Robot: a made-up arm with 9 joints. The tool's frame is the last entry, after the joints. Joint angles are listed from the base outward.
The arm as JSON. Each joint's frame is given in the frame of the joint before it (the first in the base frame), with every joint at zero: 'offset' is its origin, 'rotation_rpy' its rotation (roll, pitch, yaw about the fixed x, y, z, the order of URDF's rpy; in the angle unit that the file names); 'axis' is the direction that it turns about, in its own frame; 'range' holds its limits. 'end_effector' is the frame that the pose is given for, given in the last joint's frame.
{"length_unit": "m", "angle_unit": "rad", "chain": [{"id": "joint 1", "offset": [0.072, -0.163, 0.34], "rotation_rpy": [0.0, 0.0, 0.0], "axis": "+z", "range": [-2.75, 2.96]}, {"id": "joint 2", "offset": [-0.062, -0.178, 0.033], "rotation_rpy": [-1.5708, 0.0, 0.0], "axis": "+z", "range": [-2.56, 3.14]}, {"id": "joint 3", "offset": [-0.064, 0.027, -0.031], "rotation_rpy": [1.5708, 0.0, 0.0], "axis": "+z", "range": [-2.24, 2.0]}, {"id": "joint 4", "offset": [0.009, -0.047, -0.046], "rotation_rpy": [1.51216, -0.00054, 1.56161], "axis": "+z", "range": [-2.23, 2.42]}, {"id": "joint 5", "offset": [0.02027, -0.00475, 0.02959], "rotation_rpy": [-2.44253, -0.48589, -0.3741], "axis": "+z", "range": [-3.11, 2.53]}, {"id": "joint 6", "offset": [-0.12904, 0.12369, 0.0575], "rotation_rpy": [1.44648, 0.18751, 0.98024], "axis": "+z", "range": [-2.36, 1.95]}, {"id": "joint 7", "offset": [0.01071, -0.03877, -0.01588], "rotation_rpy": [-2.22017, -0.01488, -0.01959], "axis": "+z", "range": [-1.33, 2.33]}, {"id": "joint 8", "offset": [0.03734, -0.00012, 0.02], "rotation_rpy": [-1.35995, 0.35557, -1.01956], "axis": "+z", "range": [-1.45, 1.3]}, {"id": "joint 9", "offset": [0.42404, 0.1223, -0.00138], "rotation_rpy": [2.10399, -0.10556, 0.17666], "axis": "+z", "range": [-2.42, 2.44]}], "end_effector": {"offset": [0.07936, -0.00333, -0.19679], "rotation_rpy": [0.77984, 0.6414, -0.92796]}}
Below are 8 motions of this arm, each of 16 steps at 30 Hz.
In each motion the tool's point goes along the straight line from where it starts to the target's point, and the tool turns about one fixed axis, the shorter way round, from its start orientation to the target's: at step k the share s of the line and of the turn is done. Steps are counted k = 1, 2, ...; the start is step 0. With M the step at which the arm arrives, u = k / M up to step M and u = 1 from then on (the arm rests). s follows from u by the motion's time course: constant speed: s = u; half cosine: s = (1 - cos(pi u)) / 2; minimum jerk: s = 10 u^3 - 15 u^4 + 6 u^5.
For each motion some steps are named. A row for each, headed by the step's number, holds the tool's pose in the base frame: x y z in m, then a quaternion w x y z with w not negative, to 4 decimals.
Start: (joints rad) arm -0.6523 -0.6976 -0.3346 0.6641 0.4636 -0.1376 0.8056 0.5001 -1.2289
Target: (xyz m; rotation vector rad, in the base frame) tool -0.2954 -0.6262 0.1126 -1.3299 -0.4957 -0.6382
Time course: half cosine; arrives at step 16
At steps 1, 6, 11, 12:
1: 0.0815 -0.7233 0.3179 0.3840 -0.1265 -0.7644 -0.5022
6: -0.0323 -0.6940 0.2559 0.5258 -0.2964 -0.6438 -0.4705
11: -0.2108 -0.6480 0.1587 0.6770 -0.5206 -0.3747 -0.3610
12: -0.2397 -0.6406 0.1430 0.6918 -0.5498 -0.3244 -0.3374

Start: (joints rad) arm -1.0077 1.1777 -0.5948 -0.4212 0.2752 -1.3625 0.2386 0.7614 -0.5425
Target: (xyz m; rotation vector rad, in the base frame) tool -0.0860 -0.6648 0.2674 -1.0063 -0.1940 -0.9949
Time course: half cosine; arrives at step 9
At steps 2, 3, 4, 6, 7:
2: -0.0358 -0.6494 0.3937 0.6836 -0.6856 -0.0523 -0.2449
3: -0.0434 -0.6517 0.3747 0.6991 -0.6558 -0.0583 -0.2789
4: -0.0527 -0.6546 0.3514 0.7160 -0.6171 -0.0654 -0.3197
6: -0.0718 -0.6604 0.3032 0.7428 -0.5308 -0.0794 -0.4002
7: -0.0794 -0.6628 0.2841 0.7504 -0.4944 -0.0846 -0.4305

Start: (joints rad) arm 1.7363 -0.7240 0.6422 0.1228 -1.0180 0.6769 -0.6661 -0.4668 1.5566
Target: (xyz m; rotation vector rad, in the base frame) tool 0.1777 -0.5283 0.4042 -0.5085 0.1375 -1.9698
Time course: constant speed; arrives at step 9
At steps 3, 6, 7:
3: 0.1743 -0.5157 0.4398 0.4318 -0.3113 0.2352 -0.8132
6: 0.1760 -0.5220 0.4220 0.4808 -0.2635 0.1473 -0.8232
7: 0.1766 -0.5241 0.4161 0.4958 -0.2468 0.1175 -0.8243

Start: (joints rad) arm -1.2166 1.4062 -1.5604 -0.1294 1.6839 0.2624 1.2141 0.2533 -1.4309
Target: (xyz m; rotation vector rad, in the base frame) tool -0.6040 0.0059 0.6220 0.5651 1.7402 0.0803
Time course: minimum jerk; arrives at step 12
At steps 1, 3, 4, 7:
1: -0.4480 0.0497 0.8286 0.4538 0.1327 0.8474 -0.2414
3: -0.4635 0.0454 0.8081 0.4720 0.1447 0.8427 -0.2148
4: -0.4801 0.0407 0.7861 0.4911 0.1576 0.8363 -0.1859
7: -0.5497 0.0212 0.6940 0.5627 0.2084 0.7975 -0.0627

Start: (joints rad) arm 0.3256 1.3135 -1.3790 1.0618 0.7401 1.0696 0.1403 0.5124 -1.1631
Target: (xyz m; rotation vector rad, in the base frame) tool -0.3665 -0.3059 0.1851 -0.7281 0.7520 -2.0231
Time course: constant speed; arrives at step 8
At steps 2, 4, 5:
2: -0.2910 -0.2648 0.0920 0.4995 -0.1438 0.2920 -0.8029
4: -0.3161 -0.2785 0.1231 0.4739 -0.1933 0.2955 -0.8066
5: -0.3287 -0.2854 0.1386 0.4606 -0.2178 0.2969 -0.8076

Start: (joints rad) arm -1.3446 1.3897 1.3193 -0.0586 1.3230 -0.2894 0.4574 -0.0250 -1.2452
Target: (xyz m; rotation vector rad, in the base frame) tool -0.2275 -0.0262 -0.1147 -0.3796 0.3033 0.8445
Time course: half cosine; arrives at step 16
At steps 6, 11, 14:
6: -0.1588 0.1497 0.0176 0.9471 0.2388 -0.0461 0.2096
11: -0.2054 0.0303 -0.0722 0.9308 -0.0469 0.0859 0.3521
14: -0.2237 -0.0165 -0.1074 0.8935 -0.1594 0.1357 0.3973

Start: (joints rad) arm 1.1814 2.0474 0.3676 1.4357 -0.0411 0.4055 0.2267 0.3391 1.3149
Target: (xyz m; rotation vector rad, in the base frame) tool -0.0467 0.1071 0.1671 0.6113 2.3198 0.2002
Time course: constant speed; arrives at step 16
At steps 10, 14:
10: -0.0950 0.0328 0.2769 0.2477 0.2343 0.9290 0.1437
14: -0.0628 0.0823 0.2037 0.3225 0.2366 0.9111 0.0998

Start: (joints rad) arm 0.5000 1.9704 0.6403 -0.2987 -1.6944 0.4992 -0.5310 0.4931 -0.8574
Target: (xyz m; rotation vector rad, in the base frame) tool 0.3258 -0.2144 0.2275 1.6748 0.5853 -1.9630
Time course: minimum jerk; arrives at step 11
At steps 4, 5, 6, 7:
4: 0.0593 -0.1737 0.0988 0.3418 0.2862 0.3686 -0.8157
5: 0.1162 -0.1824 0.1263 0.3251 0.3615 0.3397 -0.8052
6: 0.1769 -0.1917 0.1556 0.3048 0.4391 0.3062 -0.7877
7: 0.2338 -0.2004 0.1831 0.2837 0.5087 0.2726 -0.7658

